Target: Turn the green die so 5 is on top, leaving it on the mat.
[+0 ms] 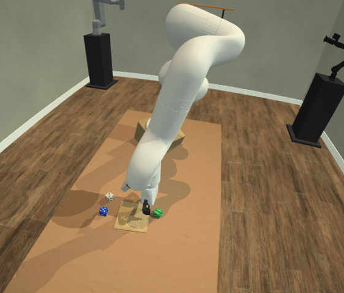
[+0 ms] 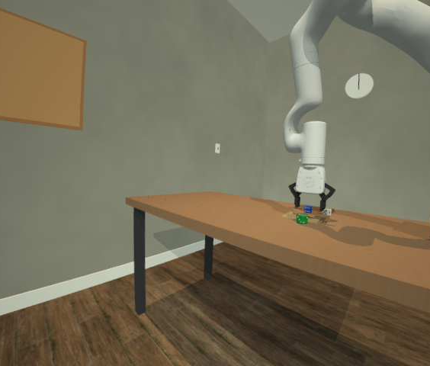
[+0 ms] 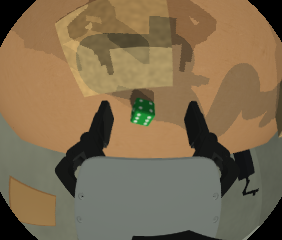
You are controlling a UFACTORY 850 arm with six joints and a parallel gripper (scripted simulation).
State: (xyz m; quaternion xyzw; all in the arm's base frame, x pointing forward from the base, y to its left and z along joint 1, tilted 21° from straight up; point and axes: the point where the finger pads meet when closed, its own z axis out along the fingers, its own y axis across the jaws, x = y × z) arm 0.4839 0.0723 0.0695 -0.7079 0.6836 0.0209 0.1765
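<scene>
My gripper is now 5 cm above the green die, 4 cm to the right of it and 1 cm short of it. Also, from my hand: blue die 19 cm to the right, 7 cm ahead, 5 cm below; tan mat 6 cm to the right, 6 cm below, 5 cm ahead; white die 20 cm to the right, 5 cm below, 1 cm behind.
</scene>
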